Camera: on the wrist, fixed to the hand. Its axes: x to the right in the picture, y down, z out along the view.
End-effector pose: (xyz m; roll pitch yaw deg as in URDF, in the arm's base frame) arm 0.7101 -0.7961 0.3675 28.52 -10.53 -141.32
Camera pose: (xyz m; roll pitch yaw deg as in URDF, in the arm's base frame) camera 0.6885 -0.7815 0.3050 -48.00 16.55 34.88
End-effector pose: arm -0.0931 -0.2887 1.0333 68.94 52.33 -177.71
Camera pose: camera -0.0393 -0.3083 0.9972 -79.46 -49.61 -8.09
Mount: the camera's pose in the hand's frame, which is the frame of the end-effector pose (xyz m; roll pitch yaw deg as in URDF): -0.0038 -0.0519 -0.0433 -18.61 7.06 179.68
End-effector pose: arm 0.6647 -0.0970 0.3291 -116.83 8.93 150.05
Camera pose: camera 0.6667 -0.0806 0.3947 97.06 -11.77 -23.37
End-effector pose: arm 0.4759 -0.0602 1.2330 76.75 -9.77 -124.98
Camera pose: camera 0.4970 -0.0829 1.1728 -96.62 11.00 47.94
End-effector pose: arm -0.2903 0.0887 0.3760 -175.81 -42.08 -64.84
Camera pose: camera -0.2609 0.1404 0.4083 157.85 35.06 116.18
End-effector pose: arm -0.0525 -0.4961 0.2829 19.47 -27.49 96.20
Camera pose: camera -0.0207 -0.4691 0.2296 -39.70 34.00 -86.99
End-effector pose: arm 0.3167 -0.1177 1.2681 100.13 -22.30 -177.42
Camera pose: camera 0.3061 -0.1700 1.2264 -121.42 20.58 -4.79
